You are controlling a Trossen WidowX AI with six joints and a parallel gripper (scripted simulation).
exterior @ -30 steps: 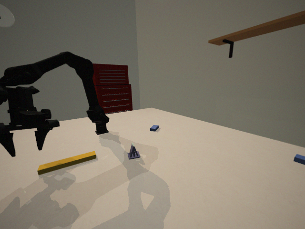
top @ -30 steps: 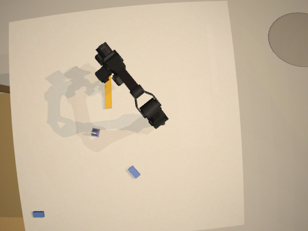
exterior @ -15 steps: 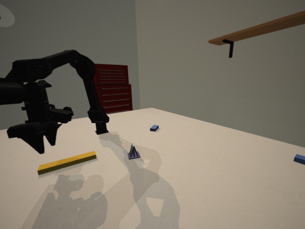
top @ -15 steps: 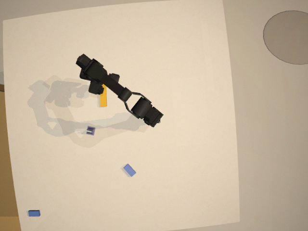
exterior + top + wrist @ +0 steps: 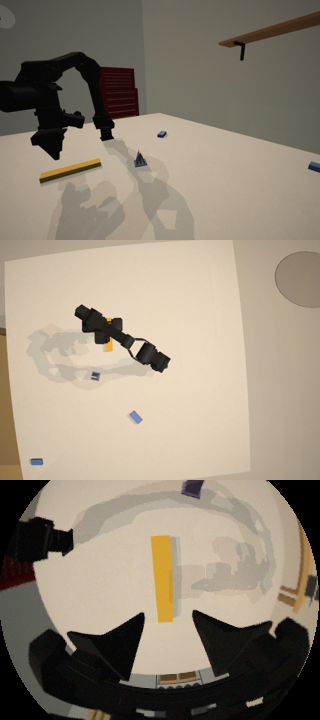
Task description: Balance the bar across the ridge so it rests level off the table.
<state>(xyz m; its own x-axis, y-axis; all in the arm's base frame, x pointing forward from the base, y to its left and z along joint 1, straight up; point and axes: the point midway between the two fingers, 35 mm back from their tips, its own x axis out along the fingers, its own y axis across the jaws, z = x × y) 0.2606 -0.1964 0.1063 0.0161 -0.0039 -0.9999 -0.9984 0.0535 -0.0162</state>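
Right now my gripper tip is 6 cm above the yellow bar and 3 cm to the right of it. The rest, counted from my gripper tip: purple ridge 24 cm to the left, 9 cm ahead, 5 cm below.
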